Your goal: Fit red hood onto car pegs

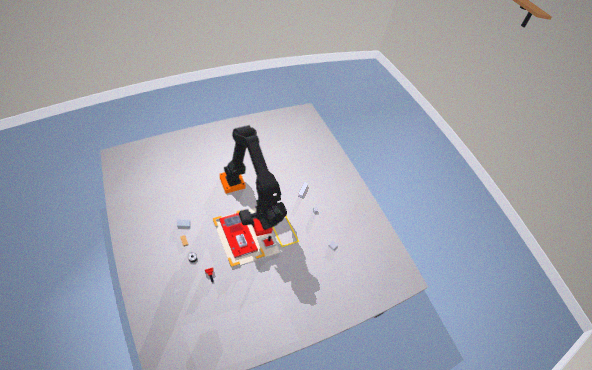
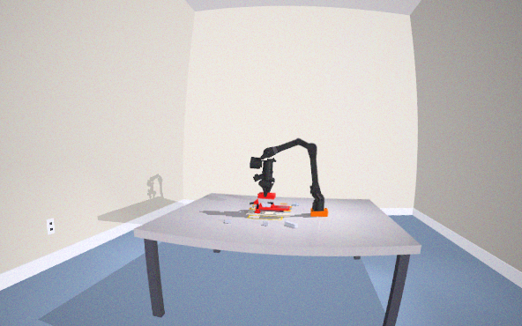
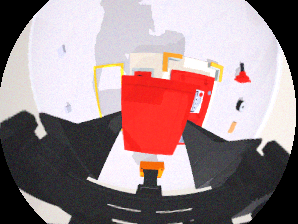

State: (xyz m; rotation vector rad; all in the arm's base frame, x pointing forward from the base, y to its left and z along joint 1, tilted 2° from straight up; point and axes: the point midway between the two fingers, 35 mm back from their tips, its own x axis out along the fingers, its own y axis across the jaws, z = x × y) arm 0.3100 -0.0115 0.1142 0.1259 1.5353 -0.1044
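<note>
My gripper tip is now 9 cm above the cream jig board, 7 cm to the left of it and 2 cm past it. The rest, counted from my gripper tip: wheel (32 cm to the right, 10 cm below, 2 cm behind); red hood (1 cm above); black stem (7 cm below, 5 cm ahead, 2 cm to the left).
</note>
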